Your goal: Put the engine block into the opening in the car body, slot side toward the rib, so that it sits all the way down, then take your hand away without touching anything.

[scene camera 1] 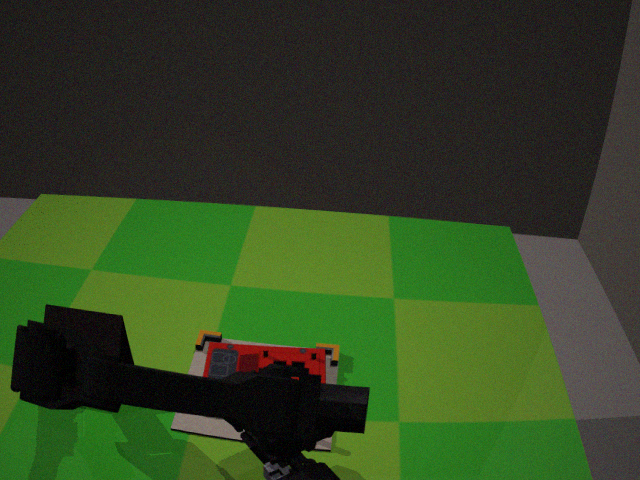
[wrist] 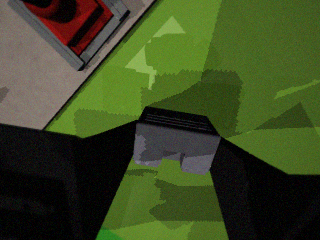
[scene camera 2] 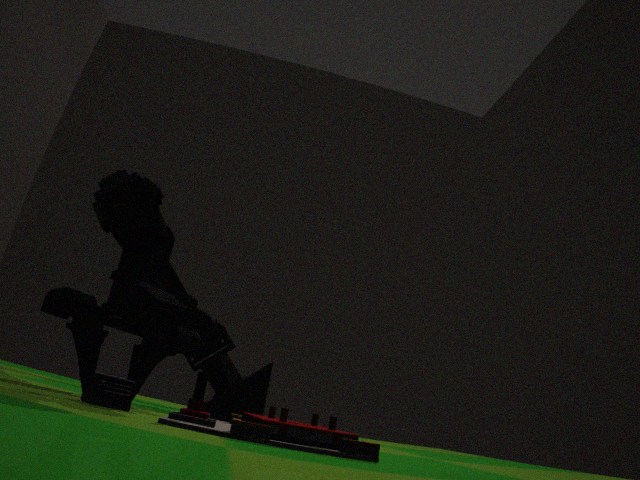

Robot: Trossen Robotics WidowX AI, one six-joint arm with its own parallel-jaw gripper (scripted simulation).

Scene:
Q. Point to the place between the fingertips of my gripper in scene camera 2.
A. At 106,397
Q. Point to a grey base plate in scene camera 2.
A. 235,429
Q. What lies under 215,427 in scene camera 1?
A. A grey base plate.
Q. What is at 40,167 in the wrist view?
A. My gripper.

